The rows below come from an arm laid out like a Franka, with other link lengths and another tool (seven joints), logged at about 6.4 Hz.
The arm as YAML. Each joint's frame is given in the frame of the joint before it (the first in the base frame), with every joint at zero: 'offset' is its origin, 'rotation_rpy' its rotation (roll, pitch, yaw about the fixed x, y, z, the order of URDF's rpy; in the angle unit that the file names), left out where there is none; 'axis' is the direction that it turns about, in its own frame. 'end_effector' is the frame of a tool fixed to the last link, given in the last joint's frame.
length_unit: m
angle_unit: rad
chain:
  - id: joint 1
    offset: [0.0, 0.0, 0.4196]
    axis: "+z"
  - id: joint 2
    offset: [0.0, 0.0, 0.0]
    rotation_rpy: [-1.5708, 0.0, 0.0]
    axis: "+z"
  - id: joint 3
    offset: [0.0, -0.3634, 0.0]
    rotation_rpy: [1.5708, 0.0, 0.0]
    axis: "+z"
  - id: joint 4
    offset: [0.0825, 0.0, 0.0]
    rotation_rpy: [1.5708, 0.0, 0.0]
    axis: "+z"
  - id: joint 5
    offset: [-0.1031, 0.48, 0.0]
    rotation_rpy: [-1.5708, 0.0, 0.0]
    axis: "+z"
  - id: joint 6
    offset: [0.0, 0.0, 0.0]
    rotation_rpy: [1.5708, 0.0, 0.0]
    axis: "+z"
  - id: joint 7
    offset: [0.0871, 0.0, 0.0]
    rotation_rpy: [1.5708, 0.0, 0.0]
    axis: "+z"
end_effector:
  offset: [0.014, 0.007, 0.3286]
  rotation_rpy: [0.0, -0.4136, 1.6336]
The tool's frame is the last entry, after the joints.
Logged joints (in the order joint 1, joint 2, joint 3, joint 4, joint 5, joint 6, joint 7), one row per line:
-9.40 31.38 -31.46 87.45 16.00 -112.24 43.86
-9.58 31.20 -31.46 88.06 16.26 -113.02 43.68
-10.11 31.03 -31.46 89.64 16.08 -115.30 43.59
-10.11 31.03 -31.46 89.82 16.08 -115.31 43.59
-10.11 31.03 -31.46 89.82 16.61 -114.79 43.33
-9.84 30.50 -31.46 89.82 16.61 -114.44 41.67
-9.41 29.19 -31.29 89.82 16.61 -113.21 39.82
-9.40 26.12 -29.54 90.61 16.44 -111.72 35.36
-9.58 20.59 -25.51 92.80 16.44 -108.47 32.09
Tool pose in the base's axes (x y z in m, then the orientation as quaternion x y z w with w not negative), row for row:
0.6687 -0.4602 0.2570 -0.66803 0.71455 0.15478 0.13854
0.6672 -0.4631 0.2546 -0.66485 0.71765 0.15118 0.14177
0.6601 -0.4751 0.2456 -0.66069 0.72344 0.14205 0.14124
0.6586 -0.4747 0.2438 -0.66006 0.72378 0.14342 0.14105
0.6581 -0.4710 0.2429 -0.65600 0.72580 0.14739 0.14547
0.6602 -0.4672 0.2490 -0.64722 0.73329 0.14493 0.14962
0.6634 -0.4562 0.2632 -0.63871 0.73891 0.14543 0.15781
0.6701 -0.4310 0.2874 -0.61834 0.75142 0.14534 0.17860
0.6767 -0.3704 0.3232 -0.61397 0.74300 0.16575 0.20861
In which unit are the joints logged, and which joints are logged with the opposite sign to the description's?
The joints are logged in degrees. Opposite sign: joint 4, joint 6, joint 7.
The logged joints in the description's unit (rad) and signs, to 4 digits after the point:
-0.1641 0.5477 -0.5491 -1.5263 0.2793 1.9590 -0.7655
-0.1672 0.5445 -0.5491 -1.5369 0.2838 1.9726 -0.7624
-0.1765 0.5416 -0.5491 -1.5645 0.2806 2.0124 -0.7608
-0.1765 0.5416 -0.5491 -1.5677 0.2806 2.0125 -0.7608
-0.1765 0.5416 -0.5491 -1.5677 0.2899 2.0035 -0.7563
-0.1717 0.5323 -0.5491 -1.5677 0.2899 1.9974 -0.7273
-0.1642 0.5095 -0.5461 -1.5677 0.2899 1.9759 -0.6950
-0.1641 0.4559 -0.5156 -1.5814 0.2869 1.9499 -0.6171
-0.1672 0.3594 -0.4452 -1.6197 0.2869 1.8932 -0.5601

